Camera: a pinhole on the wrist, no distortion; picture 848 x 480 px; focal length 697.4 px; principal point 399.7 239.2 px. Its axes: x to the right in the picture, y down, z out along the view. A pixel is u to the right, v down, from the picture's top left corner.
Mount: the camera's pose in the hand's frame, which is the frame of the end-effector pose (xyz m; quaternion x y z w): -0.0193 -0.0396 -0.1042 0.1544 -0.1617 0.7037 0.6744
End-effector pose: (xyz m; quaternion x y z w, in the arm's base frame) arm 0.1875 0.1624 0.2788 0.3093 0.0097 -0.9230 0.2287
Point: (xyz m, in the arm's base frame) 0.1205 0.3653 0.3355
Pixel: 144.9 416.5
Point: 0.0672 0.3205 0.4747
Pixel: 441.8 393.8
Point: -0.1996 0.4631 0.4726
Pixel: 212.2 176.7
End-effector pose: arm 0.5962 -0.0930 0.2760 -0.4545 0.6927 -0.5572 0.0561
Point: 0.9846 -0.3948 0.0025
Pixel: 818.4 363.1
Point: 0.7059 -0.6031 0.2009
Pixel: outside the picture
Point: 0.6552 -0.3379 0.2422
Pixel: outside the picture
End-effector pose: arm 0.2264 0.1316 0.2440 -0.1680 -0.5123 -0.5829 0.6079
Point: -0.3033 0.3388 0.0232
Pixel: 115.4 454.3
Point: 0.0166 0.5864 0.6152
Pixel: outside the picture
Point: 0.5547 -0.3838 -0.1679
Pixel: behind the camera
